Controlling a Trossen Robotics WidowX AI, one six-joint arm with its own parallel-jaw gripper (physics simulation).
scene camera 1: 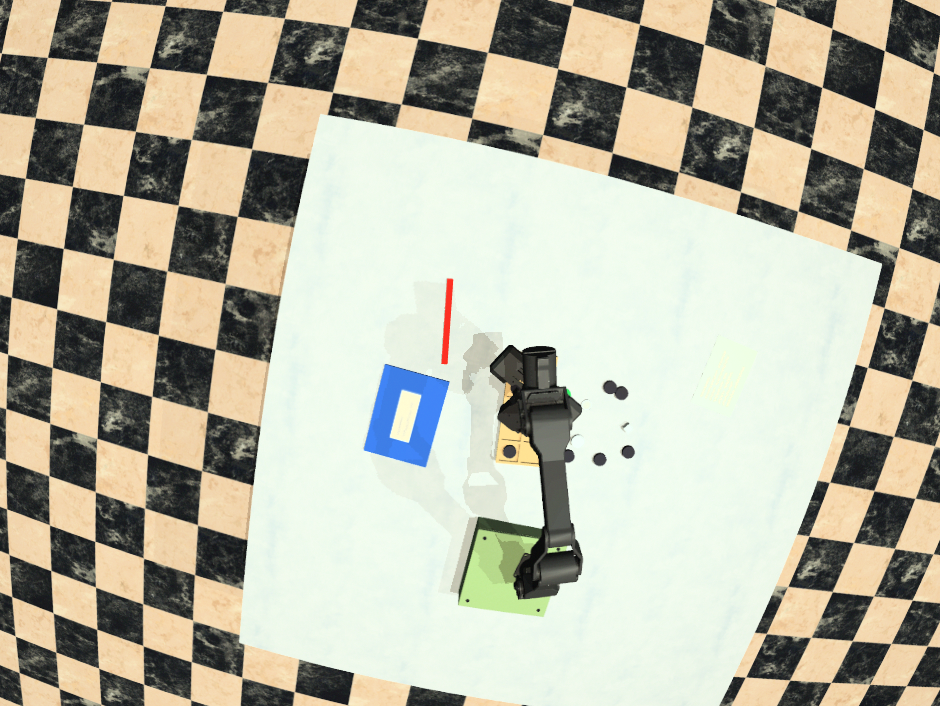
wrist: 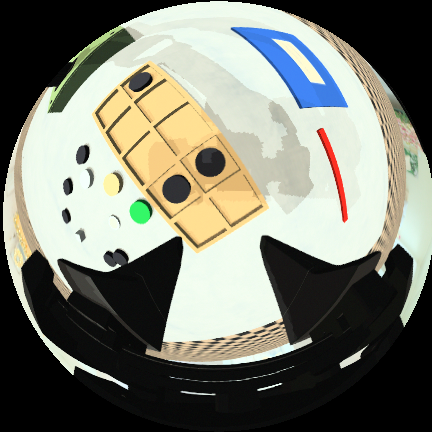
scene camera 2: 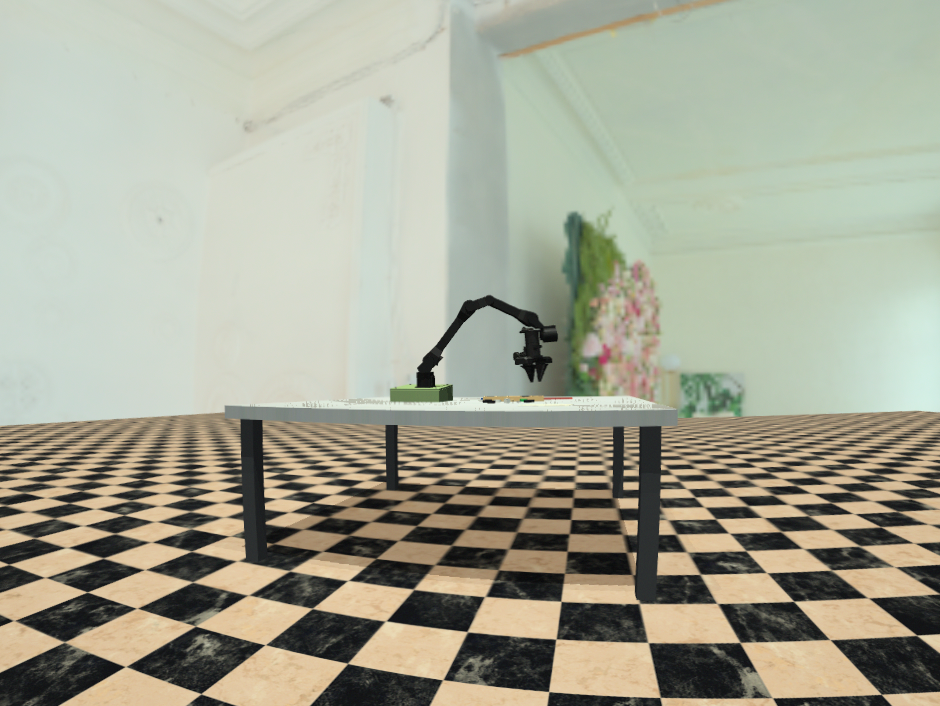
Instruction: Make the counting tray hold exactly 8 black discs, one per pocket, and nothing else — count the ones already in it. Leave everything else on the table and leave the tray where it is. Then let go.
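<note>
The counting tray [scene camera 1: 510,427] [wrist: 150,150] is tan, with two rows of pockets. In the wrist view three black discs sit in separate pockets: one disc [wrist: 141,81] in a corner pocket at the end near the robot base, and two discs [wrist: 210,161] [wrist: 176,188] side by side toward the other end. The other pockets in that view are empty. Several loose black discs [scene camera 1: 627,451] [wrist: 82,154] lie beside the tray; two of them [scene camera 1: 610,386] [wrist: 120,257] are close together. My gripper [scene camera 2: 537,379] [wrist: 221,241] is open and empty, high above the table. The arm hides much of the tray in scene camera 1.
A green disc [wrist: 140,211], a yellow disc [wrist: 113,184], a white disc [wrist: 86,178], a smaller white piece [wrist: 115,221] and a small grey piece [scene camera 1: 625,426] [wrist: 80,235] lie among the loose discs. A blue panel [scene camera 1: 377,425] [wrist: 322,97] and red bar [scene camera 1: 447,321] [wrist: 336,172] lie across the tray.
</note>
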